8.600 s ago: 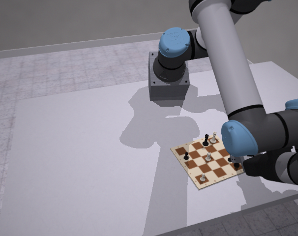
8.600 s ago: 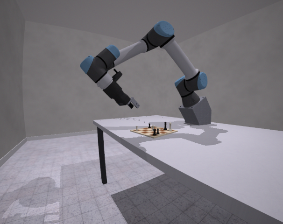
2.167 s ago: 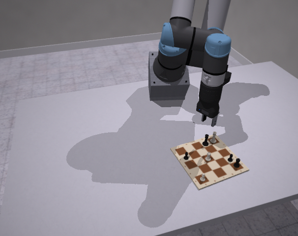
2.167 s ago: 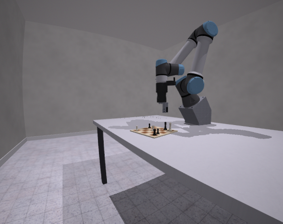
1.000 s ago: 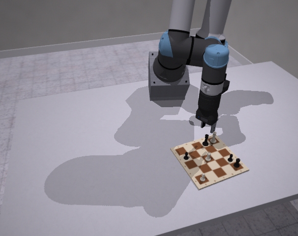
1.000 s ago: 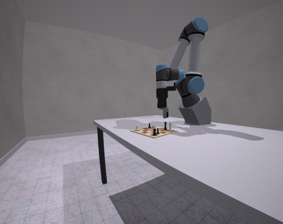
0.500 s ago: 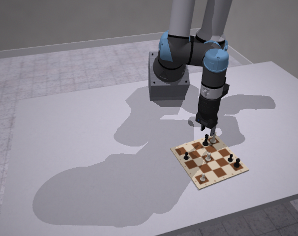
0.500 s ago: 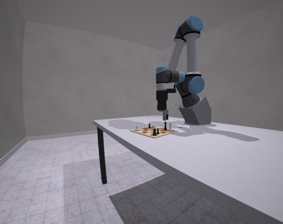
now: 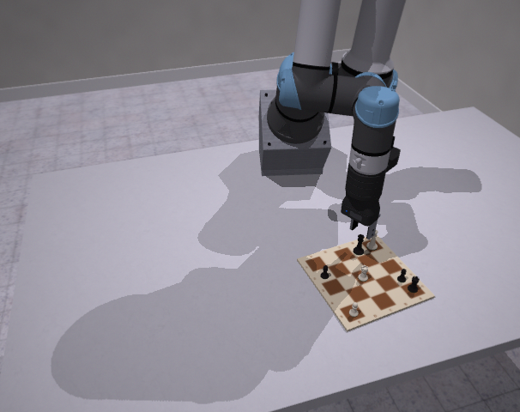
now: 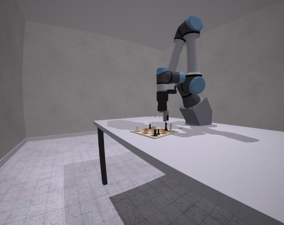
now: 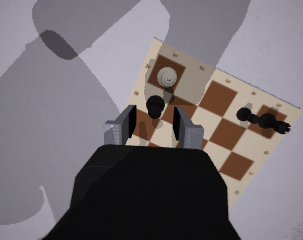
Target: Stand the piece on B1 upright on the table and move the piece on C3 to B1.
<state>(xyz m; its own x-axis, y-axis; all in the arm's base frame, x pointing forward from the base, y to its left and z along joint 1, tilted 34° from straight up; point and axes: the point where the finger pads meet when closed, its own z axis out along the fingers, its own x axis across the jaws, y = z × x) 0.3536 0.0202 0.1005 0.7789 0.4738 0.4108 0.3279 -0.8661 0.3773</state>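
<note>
Right now my hand is 50 mm above the tall white piece and 40 mm to the right of it. From my hand the other things lie so: white pawn (150 mm ahead, 110 mm to the right, 70 mm below); chessboard (80 mm below, 70 mm ahead, 30 mm to the right).
</note>
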